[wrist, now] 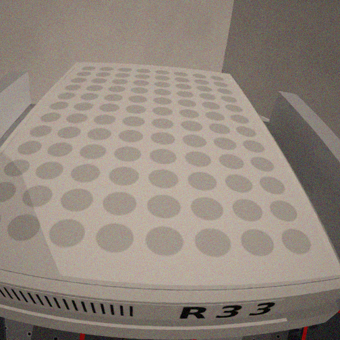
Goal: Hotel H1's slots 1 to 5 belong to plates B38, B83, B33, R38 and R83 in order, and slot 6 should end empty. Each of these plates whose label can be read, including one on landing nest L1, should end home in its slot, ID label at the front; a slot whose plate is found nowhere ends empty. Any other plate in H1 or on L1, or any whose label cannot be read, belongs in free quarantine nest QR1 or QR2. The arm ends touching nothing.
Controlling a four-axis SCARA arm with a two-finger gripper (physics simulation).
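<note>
A pale plate with rows of round grey wells, plate R33, fills most of the wrist view. Its front edge faces the camera and bears a barcode at the left and the black label "R33" at the right. My gripper is shut on this plate, with one grey finger along the left side and the other along the right side. The plate looks level between them. A shadow falls over its front left corner. Hotel H1, landing nest L1 and the quarantine nests cannot be made out in this view.
Below the plate's front edge, a strip of dark surface with small dots and red marks shows at the bottom of the view. A plain light wall stands behind the plate, with a darker upright face at the upper right.
</note>
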